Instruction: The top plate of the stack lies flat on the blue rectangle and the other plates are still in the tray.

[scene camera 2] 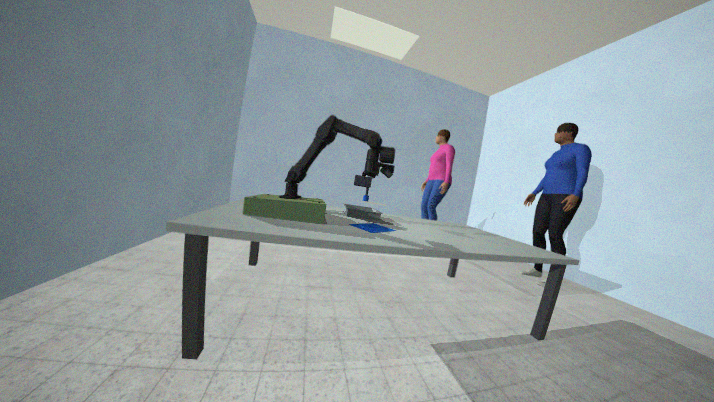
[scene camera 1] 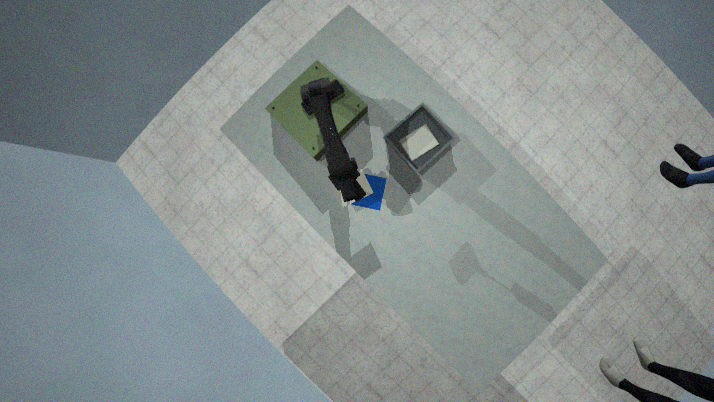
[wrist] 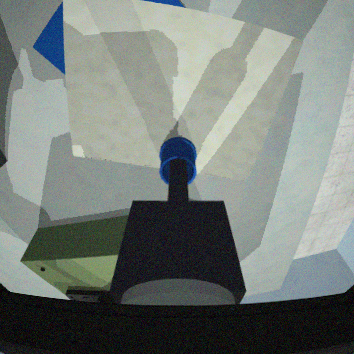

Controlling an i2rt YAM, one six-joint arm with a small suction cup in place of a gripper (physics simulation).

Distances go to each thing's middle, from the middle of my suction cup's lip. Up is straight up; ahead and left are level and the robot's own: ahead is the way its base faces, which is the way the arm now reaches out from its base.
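Tray [scene camera 1: 422, 115]: from my suction cup, 30 mm ahead, 390 mm to the left, 110 mm below.
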